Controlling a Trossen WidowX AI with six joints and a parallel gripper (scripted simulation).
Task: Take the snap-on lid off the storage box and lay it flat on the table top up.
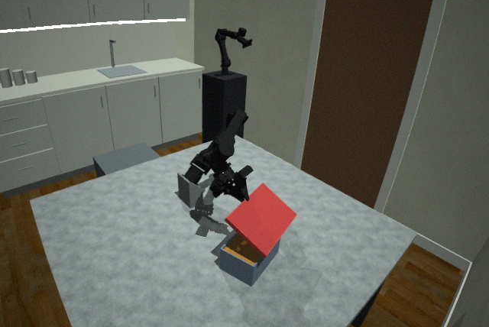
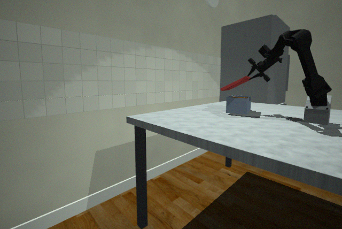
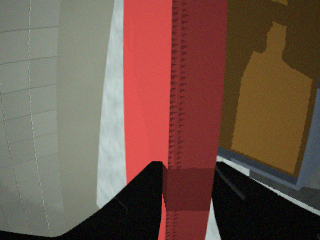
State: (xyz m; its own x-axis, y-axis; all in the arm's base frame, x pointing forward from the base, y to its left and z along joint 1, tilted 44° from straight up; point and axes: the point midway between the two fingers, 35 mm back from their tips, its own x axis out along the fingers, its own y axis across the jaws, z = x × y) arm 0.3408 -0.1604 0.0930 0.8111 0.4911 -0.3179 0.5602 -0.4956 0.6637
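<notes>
Right now the red lid is 10 cm ahead of my hand, 6 cm below it and 2 cm to the left of it. The rest, counted from my hand: storage box: 21 cm below, 9 cm ahead, 2 cm to the right.
</notes>
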